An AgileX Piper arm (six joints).
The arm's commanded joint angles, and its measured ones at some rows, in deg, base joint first. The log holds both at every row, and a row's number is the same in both.
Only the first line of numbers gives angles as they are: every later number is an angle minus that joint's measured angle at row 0.
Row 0, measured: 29.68, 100.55, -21.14, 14.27, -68.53, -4.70
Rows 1 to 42, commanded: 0.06, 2.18, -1.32, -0.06, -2.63, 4.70; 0.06, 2.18, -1.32, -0.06, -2.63, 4.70; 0.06, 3.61, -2.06, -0.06, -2.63, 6.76; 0.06, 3.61, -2.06, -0.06, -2.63, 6.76; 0.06, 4.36, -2.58, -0.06, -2.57, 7.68; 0.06, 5.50, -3.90, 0.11, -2.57, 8.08; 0.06, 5.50, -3.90, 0.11, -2.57, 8.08; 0.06, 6.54, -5.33, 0.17, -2.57, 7.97; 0.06, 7.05, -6.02, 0.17, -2.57, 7.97; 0.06, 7.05, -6.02, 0.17, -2.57, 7.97; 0.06, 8.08, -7.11, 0.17, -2.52, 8.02; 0.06, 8.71, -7.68, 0.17, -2.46, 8.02; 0.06, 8.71, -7.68, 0.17, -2.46, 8.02; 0.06, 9.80, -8.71, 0.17, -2.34, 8.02; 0.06, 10.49, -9.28, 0.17, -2.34, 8.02; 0.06, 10.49, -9.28, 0.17, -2.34, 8.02; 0.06, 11.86, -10.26, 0.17, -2.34, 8.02; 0.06, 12.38, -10.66, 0.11, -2.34, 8.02; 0.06, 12.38, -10.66, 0.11, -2.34, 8.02; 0.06, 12.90, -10.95, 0.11, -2.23, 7.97; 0.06, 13.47, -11.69, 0.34, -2.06, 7.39; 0.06, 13.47, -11.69, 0.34, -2.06, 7.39; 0.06, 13.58, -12.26, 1.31, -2.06, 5.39; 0.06, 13.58, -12.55, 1.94, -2.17, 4.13; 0.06, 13.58, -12.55, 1.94, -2.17, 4.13; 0.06, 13.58, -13.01, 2.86, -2.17, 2.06; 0.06, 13.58, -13.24, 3.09, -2.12, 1.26; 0.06, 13.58, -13.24, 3.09, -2.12, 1.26; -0.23, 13.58, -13.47, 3.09, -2.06, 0.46; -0.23, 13.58, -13.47, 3.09, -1.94, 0.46; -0.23, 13.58, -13.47, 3.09, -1.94, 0.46; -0.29, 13.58, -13.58, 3.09, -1.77, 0.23; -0.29, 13.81, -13.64, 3.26, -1.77, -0.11; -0.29, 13.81, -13.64, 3.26, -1.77, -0.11; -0.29, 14.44, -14.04, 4.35, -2.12, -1.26; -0.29, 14.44, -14.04, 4.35, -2.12, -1.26; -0.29, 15.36, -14.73, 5.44, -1.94, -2.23; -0.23, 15.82, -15.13, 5.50, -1.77, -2.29; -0.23, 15.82, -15.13, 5.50, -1.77, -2.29; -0.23, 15.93, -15.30, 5.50, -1.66, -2.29; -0.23, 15.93, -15.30, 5.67, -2.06, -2.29; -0.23, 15.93, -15.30, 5.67, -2.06, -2.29
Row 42, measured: 0.00, 16.05, -14.61, 5.61, -1.08, -1.49
